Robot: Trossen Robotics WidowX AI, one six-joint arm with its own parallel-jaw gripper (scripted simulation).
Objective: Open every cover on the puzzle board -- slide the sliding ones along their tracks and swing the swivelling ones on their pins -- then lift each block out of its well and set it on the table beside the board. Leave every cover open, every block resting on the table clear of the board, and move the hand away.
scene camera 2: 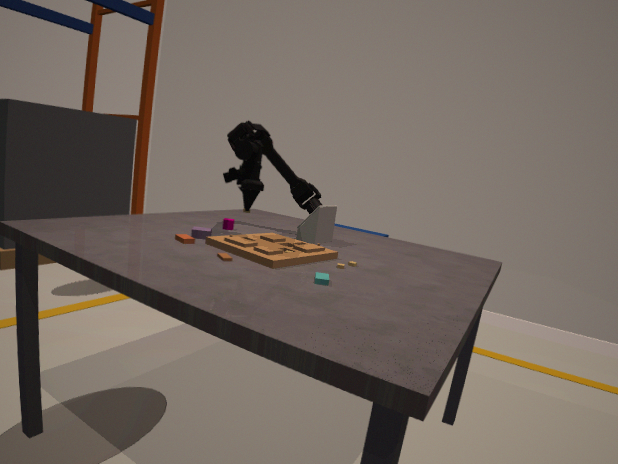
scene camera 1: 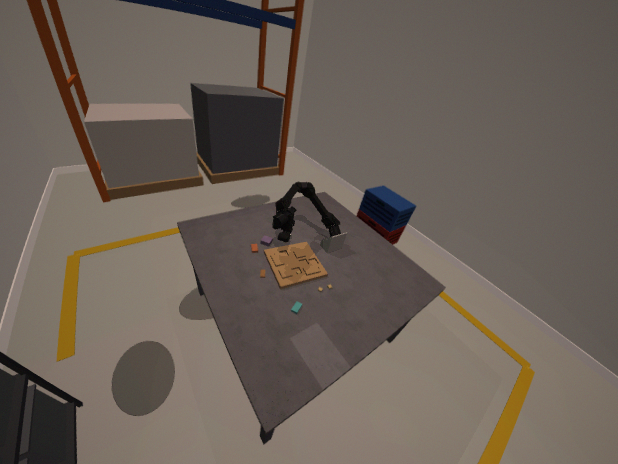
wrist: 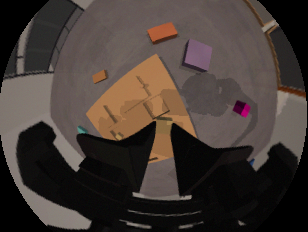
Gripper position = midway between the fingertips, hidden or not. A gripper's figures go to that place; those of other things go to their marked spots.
Scene:
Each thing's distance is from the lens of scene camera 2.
my gripper (scene camera 2: 246,210): 1.32 m
tan puzzle board (scene camera 2: 297,257): 1.15 m

